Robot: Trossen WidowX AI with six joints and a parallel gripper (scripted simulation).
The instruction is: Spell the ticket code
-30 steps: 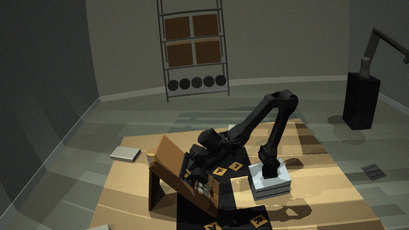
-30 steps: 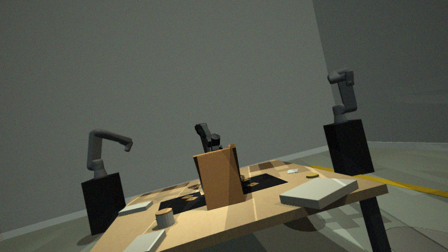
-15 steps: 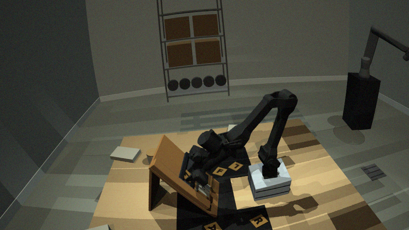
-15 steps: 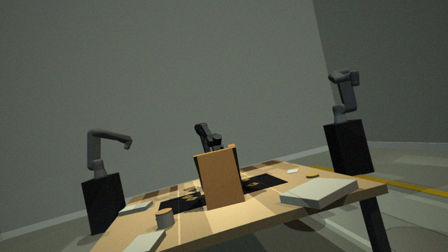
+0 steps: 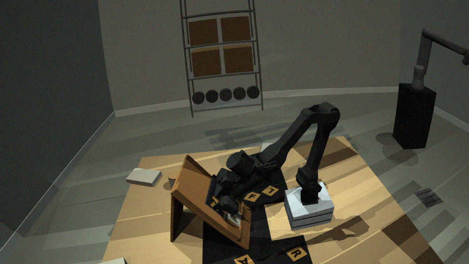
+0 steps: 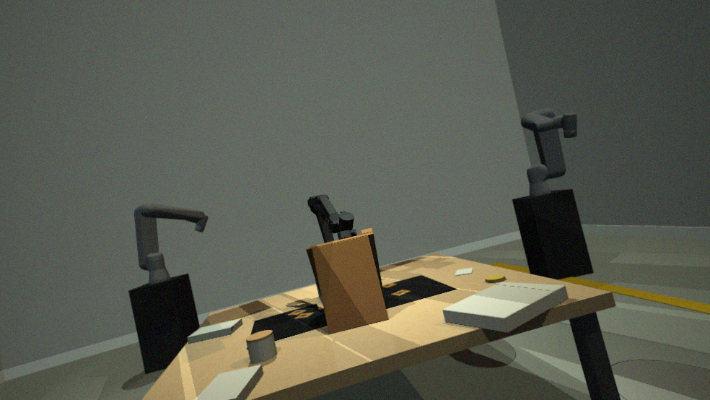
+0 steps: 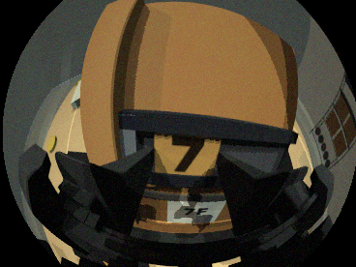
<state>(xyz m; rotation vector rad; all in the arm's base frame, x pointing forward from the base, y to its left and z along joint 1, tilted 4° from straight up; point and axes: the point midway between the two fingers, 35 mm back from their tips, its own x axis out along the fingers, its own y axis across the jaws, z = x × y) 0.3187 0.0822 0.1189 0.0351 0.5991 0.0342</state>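
Right now the white ticket is 8 cm below my gripper tip, 6 cm behind it and 3 cm to the right of it. From my gripper tip the other things lie so: card: 46 cm to the left, 24 cm behind, 16 cm below; then yellow disc: 51 cm to the left, 15 cm below, 1 cm ahead.
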